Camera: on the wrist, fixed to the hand. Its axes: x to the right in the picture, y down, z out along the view.
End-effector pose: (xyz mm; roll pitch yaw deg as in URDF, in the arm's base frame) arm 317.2 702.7 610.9 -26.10 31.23 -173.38
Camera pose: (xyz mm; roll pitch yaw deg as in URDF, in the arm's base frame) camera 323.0 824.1 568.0 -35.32 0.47 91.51
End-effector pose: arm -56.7 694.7 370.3 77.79 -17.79 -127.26
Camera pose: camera -20.1 620.1 271.7 135.27 68.51 -74.76
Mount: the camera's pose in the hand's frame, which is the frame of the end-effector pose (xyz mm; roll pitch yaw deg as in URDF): 5.3 -87.1 -94.9 -6.26 29.07 -94.72
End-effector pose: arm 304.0 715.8 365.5 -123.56 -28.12 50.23
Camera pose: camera 293.1 654.3 478.3 93.28 -57.48 -137.97
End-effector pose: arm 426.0 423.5 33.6 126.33 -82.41 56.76
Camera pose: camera 326.9 505.8 37.0 93.00 7.24 122.93
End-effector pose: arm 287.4 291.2 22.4 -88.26 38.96 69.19
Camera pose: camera 398.8 309.9 84.5 -59.38 -45.30 22.47
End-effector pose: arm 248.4 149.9 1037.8 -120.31 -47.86 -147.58
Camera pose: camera 302.1 229.0 1124.3 87.02 -38.01 30.96
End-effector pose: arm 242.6 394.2 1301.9 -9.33 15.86 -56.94
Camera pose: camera 148.6 352.9 1224.0 -22.08 17.80 -156.71
